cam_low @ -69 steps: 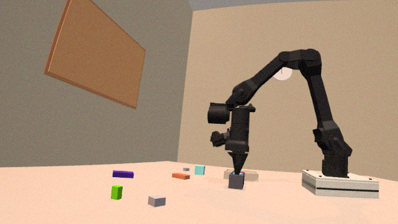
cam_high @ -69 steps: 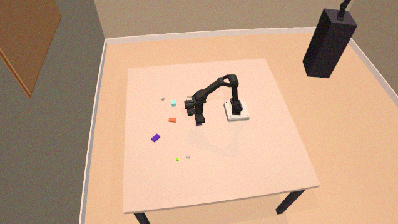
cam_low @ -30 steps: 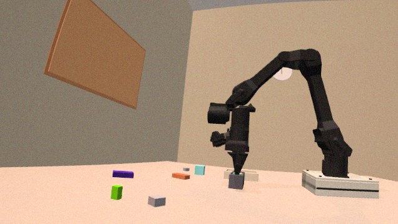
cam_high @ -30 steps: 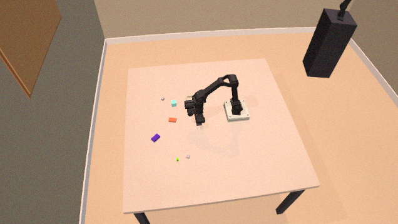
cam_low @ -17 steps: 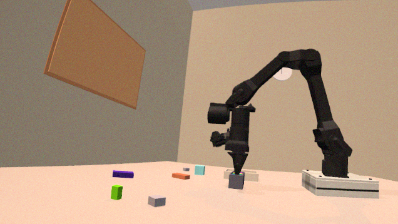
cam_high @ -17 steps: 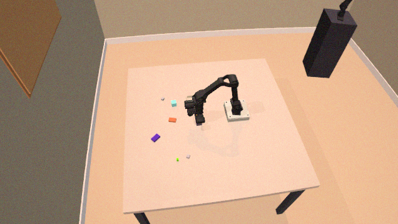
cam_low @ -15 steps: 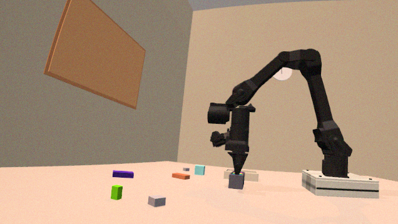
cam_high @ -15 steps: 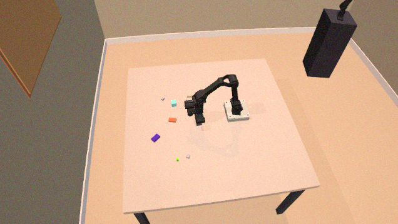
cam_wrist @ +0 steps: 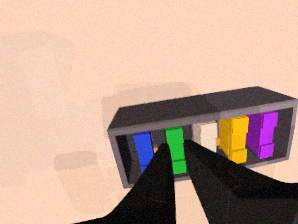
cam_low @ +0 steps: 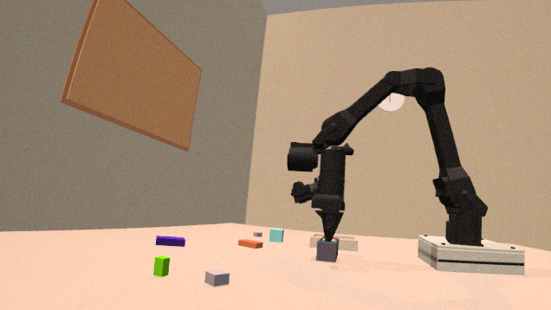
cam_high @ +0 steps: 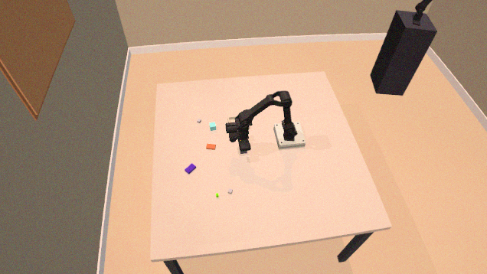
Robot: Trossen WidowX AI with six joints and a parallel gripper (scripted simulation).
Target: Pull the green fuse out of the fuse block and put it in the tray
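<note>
The blue fuse is 2 cm to the left of my gripper tip and 1 cm below it. The rest, counted from my gripper tip: green fuse (1 cm below); then white fuse (2 cm to the right, 1 cm below); then yellow fuse (4 cm to the right, 1 cm below, 1 cm ahead).
</note>
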